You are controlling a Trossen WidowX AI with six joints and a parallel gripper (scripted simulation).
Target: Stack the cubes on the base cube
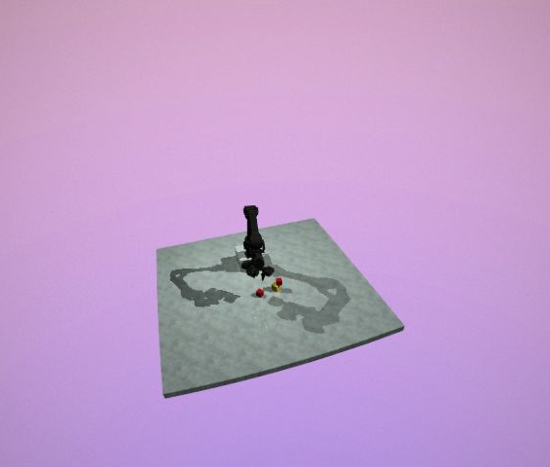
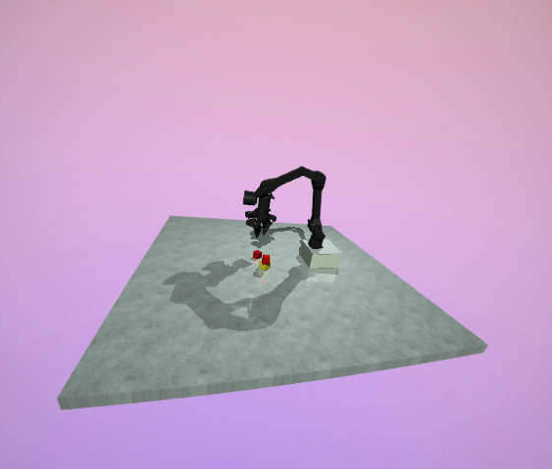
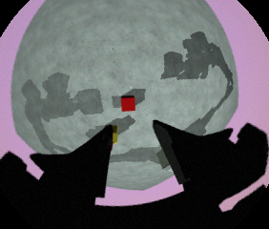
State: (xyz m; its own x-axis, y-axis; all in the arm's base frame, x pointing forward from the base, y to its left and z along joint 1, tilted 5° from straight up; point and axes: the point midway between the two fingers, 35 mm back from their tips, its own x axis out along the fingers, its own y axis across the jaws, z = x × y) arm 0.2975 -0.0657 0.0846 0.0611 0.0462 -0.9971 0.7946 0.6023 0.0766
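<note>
Now: the red cube 110 mm below my gripper tip. Also, from my gripper tip: yellow base cube: 110 mm to the left, 100 mm below.
</note>
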